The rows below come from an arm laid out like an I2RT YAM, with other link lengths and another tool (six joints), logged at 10 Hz.
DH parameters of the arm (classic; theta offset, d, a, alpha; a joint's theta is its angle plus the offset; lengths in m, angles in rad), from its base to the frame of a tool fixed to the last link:
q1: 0 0.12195 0.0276 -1.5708
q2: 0 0 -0.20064 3.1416
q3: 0.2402 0 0.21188 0
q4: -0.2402 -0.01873 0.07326 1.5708
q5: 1.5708 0.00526 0 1.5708
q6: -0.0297 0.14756 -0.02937 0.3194
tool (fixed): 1.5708 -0.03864 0 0
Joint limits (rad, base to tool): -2.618..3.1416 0..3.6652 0..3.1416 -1.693..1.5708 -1.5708..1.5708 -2.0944..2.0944
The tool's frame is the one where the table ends.
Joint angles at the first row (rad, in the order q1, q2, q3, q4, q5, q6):
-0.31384, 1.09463, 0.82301, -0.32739, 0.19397, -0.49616
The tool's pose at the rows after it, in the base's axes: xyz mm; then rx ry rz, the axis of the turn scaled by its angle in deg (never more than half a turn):
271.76 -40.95 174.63 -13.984 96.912 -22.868
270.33 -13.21 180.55 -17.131 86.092 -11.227
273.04 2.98 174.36 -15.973 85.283 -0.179
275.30 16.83 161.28 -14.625 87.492 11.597
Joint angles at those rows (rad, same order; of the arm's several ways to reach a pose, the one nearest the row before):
-0.31296, 0.90421, 0.64240, -0.15187, -0.04752, -0.43836
-0.30984, 0.81354, 0.50906, 0.03333, -0.27133, -0.37536
-0.30856, 0.87107, 0.48658, 0.10254, -0.41623, -0.28013
-0.30834, 0.98033, 0.48905, 0.14304, -0.56102, -0.20069

